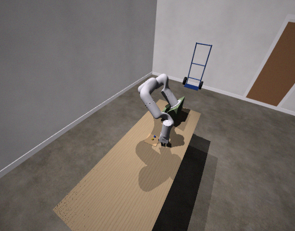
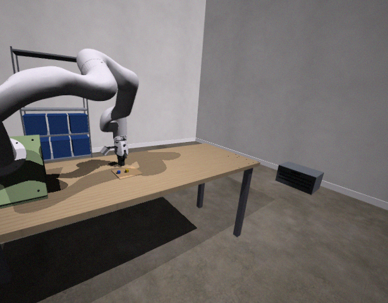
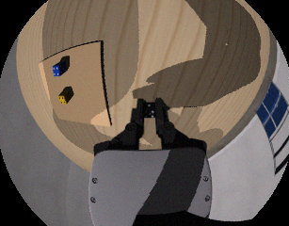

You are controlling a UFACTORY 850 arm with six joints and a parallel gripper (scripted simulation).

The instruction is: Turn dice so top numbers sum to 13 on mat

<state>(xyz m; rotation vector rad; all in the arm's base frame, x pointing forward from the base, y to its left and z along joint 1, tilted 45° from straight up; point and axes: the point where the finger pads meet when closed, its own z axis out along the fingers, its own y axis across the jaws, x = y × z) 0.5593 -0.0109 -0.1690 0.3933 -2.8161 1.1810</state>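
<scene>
Now: hand 130 mm to the left of the yellow die and 10 mm above it. From my hand the other things lie so: black die (10 mm below); then blue die (130 mm to the right, 50 mm behind, 10 mm below); then tan mat (130 mm to the right, 20 mm below).
</scene>
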